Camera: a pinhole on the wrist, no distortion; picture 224 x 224 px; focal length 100.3 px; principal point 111.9 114.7 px. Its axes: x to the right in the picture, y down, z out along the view. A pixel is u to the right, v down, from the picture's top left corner.
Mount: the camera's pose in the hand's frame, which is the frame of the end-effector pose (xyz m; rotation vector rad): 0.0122 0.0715 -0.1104 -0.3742 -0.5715 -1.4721
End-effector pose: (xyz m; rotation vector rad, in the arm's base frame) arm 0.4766 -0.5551 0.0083 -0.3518 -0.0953 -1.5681
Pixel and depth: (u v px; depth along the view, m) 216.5 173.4 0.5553
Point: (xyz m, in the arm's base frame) 0.5311 -0.6091 0.7615
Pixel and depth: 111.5 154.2 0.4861
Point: 0.8859 -0.6158 0.2774
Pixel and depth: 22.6 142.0 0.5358
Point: 1.2560 -0.6447 -0.0267
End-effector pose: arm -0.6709 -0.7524 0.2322 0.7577 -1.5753 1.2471
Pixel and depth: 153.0 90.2 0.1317
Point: -0.7532 -0.7503 0.1613
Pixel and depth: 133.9 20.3 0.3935
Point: -0.7657 -0.9418 -0.2222
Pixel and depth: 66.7 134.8 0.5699
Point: -1.2980 -0.7807 0.0505
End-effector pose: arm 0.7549 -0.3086 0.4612 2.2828 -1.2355 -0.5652
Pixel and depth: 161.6 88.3 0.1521
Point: 0.6411 -0.3237 0.4799
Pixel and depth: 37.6 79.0 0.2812
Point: 0.4404 -0.3876 0.7174
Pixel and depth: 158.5 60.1 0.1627
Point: 0.6126 -0.2833 0.4845
